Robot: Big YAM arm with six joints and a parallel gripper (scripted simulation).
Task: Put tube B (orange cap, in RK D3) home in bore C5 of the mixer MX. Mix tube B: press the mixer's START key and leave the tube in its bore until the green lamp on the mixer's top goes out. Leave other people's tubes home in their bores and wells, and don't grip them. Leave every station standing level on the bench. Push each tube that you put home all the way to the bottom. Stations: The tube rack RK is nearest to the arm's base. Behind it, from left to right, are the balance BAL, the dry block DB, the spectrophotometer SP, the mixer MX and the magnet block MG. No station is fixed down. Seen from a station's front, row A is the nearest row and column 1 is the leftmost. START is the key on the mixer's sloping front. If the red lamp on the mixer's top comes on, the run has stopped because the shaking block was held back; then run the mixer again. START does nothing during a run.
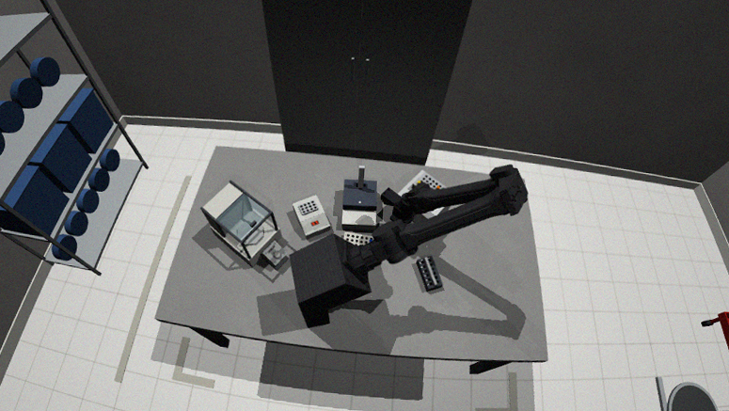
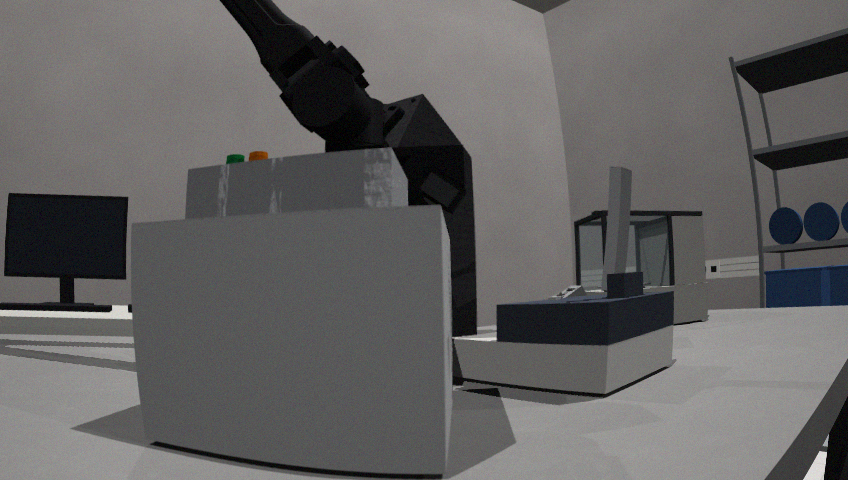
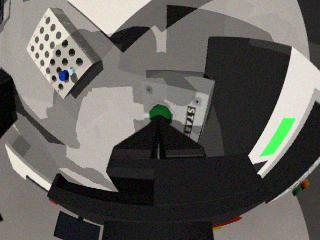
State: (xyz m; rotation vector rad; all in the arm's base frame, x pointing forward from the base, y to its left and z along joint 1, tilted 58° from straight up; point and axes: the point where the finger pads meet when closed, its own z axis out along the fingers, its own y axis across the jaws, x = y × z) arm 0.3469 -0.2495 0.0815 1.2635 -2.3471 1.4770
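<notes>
Now: the green start key 10 mm below my hand. From my hand the other things lie so: tube rack RK: 170 mm to the left, 70 mm below, 50 mm behind; then yellow-capped tube: 140 mm ahead, 70 mm to the right, 70 mm above; then perforated shaking block: 130 mm ahead, 120 mm to the right, 70 mm above.
</notes>
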